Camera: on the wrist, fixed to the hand. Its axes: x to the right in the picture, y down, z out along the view.
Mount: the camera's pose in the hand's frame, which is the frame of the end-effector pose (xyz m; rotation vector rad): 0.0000 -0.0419 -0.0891 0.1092 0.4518 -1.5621
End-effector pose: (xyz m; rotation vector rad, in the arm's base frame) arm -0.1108 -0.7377 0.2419 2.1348 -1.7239 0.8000
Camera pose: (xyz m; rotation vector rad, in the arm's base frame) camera -0.0920 -0.6793 0.3189 2.2392 0.3792 0.6908
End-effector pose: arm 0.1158 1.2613 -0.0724 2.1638 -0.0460 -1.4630
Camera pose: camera 0.1829 1.3331 -0.0658 -1.8733 -1.5720 1.0742
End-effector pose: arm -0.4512 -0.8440 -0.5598 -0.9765 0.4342 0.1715
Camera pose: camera -0.4621 -0.9412 -0.5708 -1.0039 -0.0127 -1.4810
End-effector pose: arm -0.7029 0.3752 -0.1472 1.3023 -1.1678 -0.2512
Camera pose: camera -0.6155 0.4159 -0.1670 1.9929 0.4222 -0.9415
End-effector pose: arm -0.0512 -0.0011 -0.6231 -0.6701 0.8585 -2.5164
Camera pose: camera -0.1092 0.0703 -0.6581 0.4447 -0.0941 1.9450
